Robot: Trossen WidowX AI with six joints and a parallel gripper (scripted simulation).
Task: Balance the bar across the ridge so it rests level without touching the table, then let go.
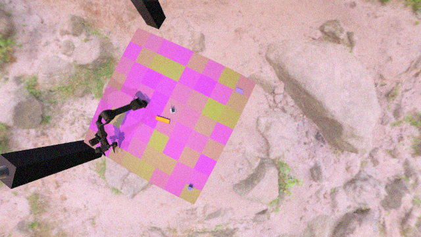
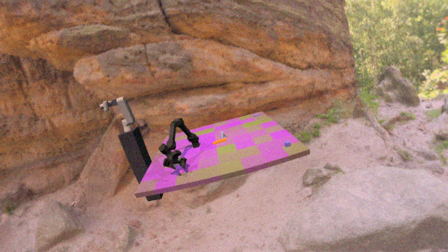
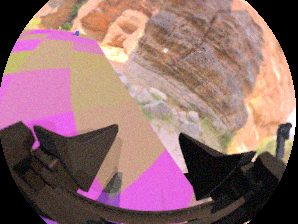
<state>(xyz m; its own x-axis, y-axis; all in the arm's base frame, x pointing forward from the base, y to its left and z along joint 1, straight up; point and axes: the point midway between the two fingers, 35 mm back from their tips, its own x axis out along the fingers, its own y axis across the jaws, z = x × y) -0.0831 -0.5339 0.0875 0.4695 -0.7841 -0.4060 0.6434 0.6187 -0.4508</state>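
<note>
The orange bar is 30 cm ahead of my gripper tip, 52 cm to the left of it and 7 cm below it. Round my gripper tip: small purple block (81 cm ahead, 106 cm to the left, 7 cm below); then small blue cube (81 cm ahead, 6 cm to the left, 6 cm below).
</note>
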